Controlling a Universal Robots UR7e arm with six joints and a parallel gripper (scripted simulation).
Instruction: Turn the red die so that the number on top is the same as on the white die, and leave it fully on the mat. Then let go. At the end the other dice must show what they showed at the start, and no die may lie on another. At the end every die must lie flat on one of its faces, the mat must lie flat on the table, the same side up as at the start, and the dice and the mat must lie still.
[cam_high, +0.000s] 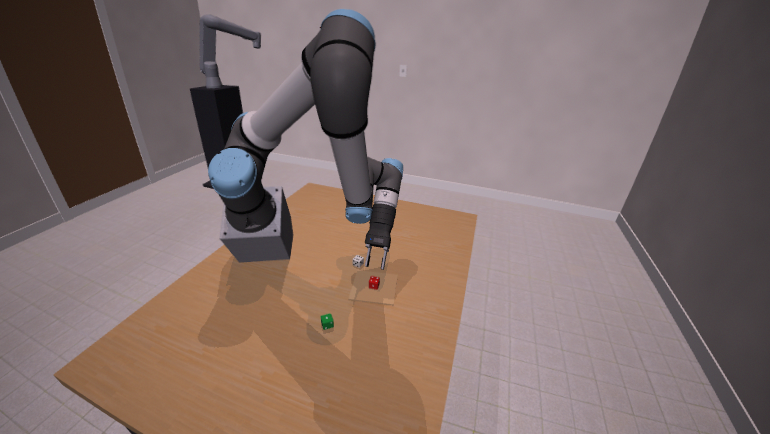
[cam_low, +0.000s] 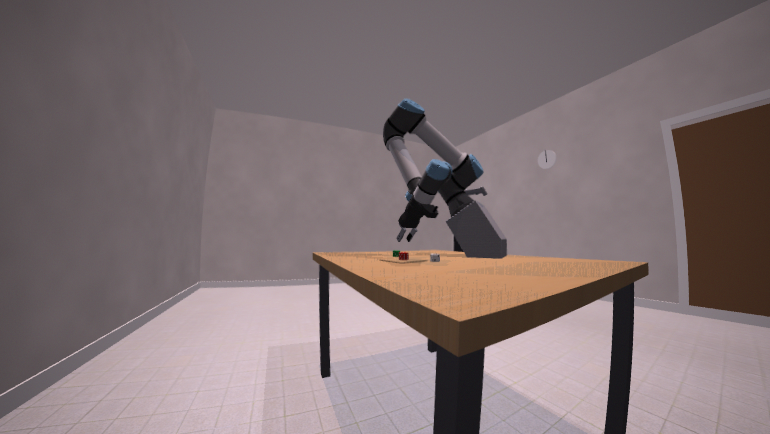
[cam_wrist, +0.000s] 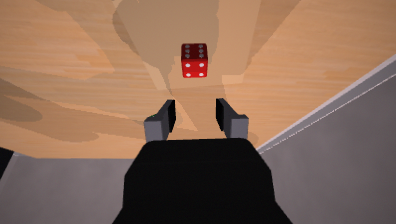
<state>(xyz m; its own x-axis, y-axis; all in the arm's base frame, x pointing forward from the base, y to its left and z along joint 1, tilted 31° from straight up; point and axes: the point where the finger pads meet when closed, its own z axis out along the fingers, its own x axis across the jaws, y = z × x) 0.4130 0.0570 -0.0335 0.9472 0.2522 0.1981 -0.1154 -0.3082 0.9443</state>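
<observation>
My gripper is now 8 cm above the red die and 1 cm to the left of it. From my hand the other things lie so: white die: 9 cm behind, 8 cm to the left, 8 cm below; then green die: 20 cm to the right, 8 cm below, 6 cm behind; then tan mat: 9 cm below, 1 cm to the right.
</observation>
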